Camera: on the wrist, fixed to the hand. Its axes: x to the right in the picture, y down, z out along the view.
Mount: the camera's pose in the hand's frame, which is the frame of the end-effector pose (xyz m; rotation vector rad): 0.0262 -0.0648 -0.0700 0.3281 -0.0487 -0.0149
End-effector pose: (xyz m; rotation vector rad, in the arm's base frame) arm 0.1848 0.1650 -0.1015 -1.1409 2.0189 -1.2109
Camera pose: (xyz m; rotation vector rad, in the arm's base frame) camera 0.1436 0.1579 -0.0118 -1.0134 1.6988 -1.4428
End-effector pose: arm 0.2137 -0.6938 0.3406 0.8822 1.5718 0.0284
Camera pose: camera 0.1223 -0.6932 0.3027 1.1169 1.5615 -0.2665
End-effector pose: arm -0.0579 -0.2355 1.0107 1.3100 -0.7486 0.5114
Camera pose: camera 0.0200 -0.1823 0.9810 1.6362 -0.7142 0.6101
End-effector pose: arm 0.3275 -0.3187 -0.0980 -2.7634 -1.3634 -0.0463
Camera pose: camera 0.2920 -0.2633 -0.0241 -2.4963 -1.2706 0.2248
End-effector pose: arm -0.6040 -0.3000 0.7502 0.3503 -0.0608 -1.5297
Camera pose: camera -0.6473 -0.3129 0.6622 0.5746 -0.3509 -1.5436
